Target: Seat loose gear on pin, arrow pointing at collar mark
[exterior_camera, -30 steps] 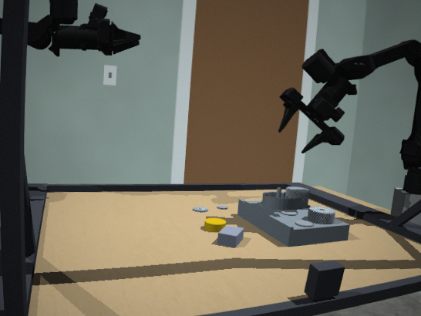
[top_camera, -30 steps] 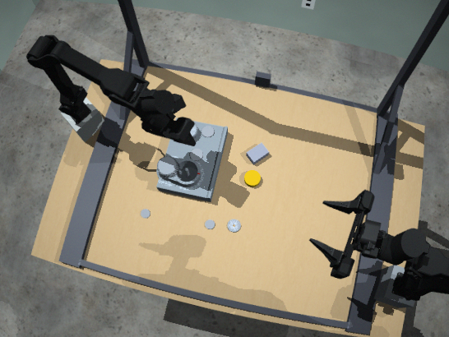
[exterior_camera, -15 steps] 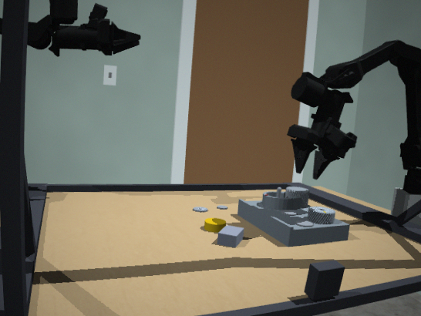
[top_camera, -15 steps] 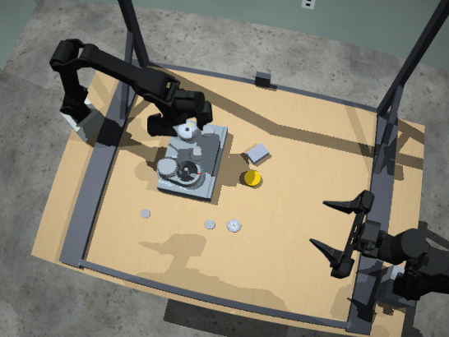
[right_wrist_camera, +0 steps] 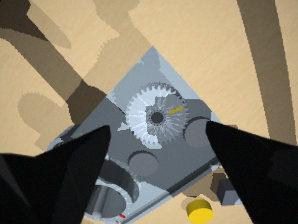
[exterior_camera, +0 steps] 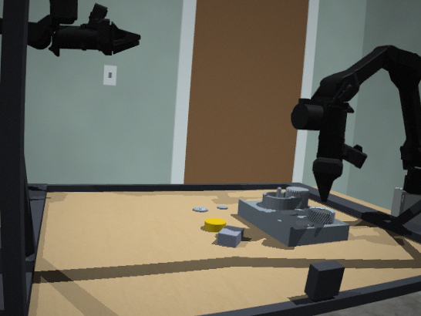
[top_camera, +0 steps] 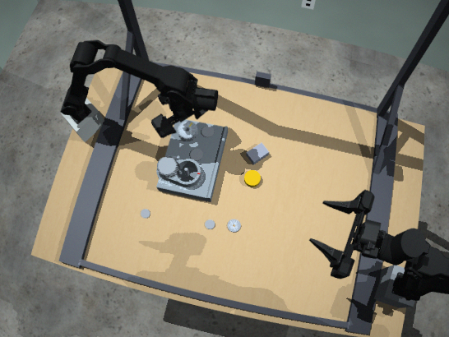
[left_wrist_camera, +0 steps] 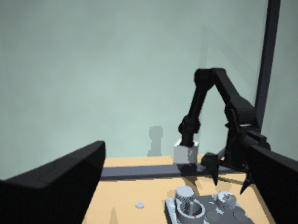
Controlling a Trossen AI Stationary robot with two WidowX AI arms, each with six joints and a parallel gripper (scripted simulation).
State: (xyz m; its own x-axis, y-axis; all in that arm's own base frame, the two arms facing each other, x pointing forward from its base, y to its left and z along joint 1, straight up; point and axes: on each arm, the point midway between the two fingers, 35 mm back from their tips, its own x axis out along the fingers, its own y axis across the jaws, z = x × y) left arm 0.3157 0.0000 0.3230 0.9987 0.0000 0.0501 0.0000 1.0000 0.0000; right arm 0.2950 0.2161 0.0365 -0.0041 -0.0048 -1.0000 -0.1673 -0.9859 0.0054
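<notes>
My right hand is 7 cm above the gear. The rest, counted from my right hand: grey block (5 cm behind, 22 cm to the left, 11 cm below); yellow disc (3 cm ahead, 25 cm to the left, 12 cm below); small grey disc (29 cm ahead, 2 cm to the left, 13 cm below).
</notes>
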